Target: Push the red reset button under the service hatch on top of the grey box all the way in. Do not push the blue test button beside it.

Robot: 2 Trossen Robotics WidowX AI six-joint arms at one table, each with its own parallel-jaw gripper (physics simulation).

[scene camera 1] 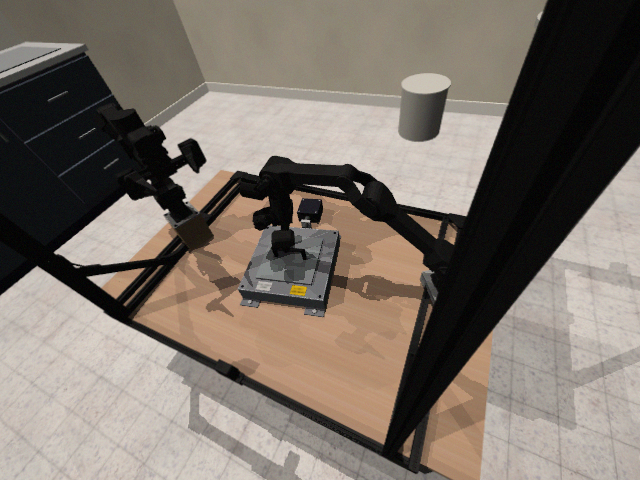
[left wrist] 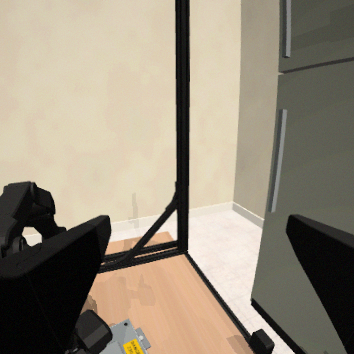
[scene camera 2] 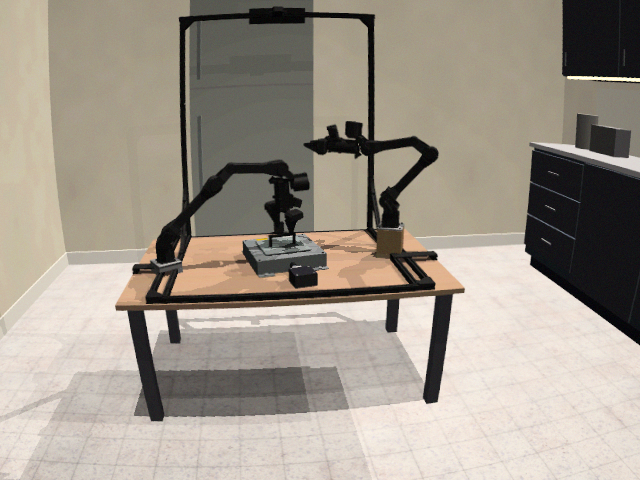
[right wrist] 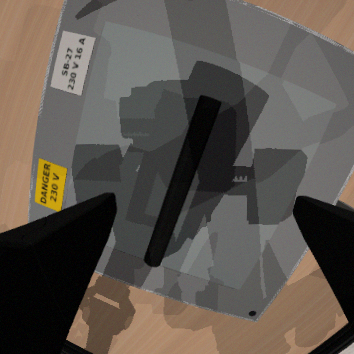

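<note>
The grey box (scene camera 1: 281,298) (scene camera 2: 279,265) (left wrist: 120,334) (right wrist: 44,125) sits on the table with its service hatch (scene camera 1: 268,272) (right wrist: 117,55) lying flat and closed on top. A black bar handle (scene camera 1: 297,251) (right wrist: 182,180) stands on the hatch. The red reset button and the blue test button do not show in these views. My right gripper (scene camera 2: 284,231) (right wrist: 206,203) is open and empty, pointing down over the hatch; in the right wrist view its fingertips are on either side of the handle, apart from it. My left gripper (scene camera 2: 308,145) (left wrist: 199,223) is open and empty, raised high above the table.
A small black box (scene camera 1: 310,208) (scene camera 2: 303,277) is beside the grey box, joined by a short connector. A black frame (scene camera 2: 219,297) borders the table, with tall uprights (scene camera 2: 182,129) (left wrist: 183,125). White and yellow (right wrist: 51,185) labels are on the box. A bin (scene camera 1: 421,113) stands on the floor.
</note>
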